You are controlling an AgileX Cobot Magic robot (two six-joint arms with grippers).
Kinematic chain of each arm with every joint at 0, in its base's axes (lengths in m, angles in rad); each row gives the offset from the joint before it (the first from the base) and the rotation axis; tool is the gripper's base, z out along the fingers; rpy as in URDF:
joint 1: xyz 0 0 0.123 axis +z
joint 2: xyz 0 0 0 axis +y
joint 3: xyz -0.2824 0 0.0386 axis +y
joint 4: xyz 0.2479 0 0.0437 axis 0.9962 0 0.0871
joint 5: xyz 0 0 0 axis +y
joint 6: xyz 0.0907 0 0.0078 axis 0.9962 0 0.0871
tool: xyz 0 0 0 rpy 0 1.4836 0
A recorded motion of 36 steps. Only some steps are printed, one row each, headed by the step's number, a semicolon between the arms.
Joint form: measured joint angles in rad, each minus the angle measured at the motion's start. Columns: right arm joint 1, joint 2, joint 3, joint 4, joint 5, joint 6; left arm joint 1, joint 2, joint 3, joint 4, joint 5, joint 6.
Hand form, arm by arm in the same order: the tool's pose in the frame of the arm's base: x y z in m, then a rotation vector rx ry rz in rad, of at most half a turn. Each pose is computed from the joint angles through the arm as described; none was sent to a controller.
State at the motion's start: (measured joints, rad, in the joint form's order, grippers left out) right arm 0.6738 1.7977 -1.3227 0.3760 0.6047 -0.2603; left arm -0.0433 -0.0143 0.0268 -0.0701 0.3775 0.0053
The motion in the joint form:
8: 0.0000 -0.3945 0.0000 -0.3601 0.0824 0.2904; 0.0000 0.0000 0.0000 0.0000 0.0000 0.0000
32: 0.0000 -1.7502 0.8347 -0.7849 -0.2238 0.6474; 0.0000 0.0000 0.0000 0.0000 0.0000 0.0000
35: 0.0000 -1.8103 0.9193 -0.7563 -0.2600 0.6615; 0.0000 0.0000 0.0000 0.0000 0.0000 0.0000
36: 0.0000 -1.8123 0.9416 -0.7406 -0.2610 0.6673; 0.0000 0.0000 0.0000 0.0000 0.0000 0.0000
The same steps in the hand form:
8: 0.2434 0.1955 0.3741 -0.7135 2.1668 0.3923; 0.0522 -0.0046 0.1710 0.0023 1.8737 -0.0953
32: 0.0194 -0.0018 0.3358 -0.3442 1.3701 0.4600; 0.0522 -0.0046 0.1710 0.0023 1.8737 -0.0953
35: 0.0189 0.0005 0.3144 -0.3362 1.3689 0.5075; 0.0522 -0.0046 0.1710 0.0023 1.8737 -0.0953
36: 0.0211 0.0028 0.3076 -0.3337 1.3927 0.5231; 0.0522 -0.0046 0.1710 0.0023 1.8737 -0.0953

